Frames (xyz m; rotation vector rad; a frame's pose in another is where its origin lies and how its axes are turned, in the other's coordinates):
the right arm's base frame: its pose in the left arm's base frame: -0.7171 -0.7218 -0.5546 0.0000 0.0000 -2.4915
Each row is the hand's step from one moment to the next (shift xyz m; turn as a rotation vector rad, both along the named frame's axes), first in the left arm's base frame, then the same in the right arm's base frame.
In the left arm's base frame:
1: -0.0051 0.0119 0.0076 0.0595 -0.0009 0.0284
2: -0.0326 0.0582 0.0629 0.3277 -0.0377 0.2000
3: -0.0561 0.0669 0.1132 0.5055 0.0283 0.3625
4: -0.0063 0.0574 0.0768 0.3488 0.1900 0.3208
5: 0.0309 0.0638 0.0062 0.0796 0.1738 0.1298
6: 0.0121 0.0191 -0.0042 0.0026 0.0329 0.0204
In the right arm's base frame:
1: -0.0031 -0.0126 0.0076 -0.0468 0.0367 0.0284
2: -0.0093 -0.0661 0.0629 -0.2380 0.2284 0.2000
3: 0.0042 -0.0872 0.1132 -0.4195 0.2834 0.3625
4: -0.0297 -0.0495 0.0768 -0.3927 0.0599 0.3208
5: -0.0632 -0.0321 0.0062 -0.1686 -0.0902 0.1298
6: -0.0212 -0.0079 -0.0042 -0.0220 -0.0246 0.0204

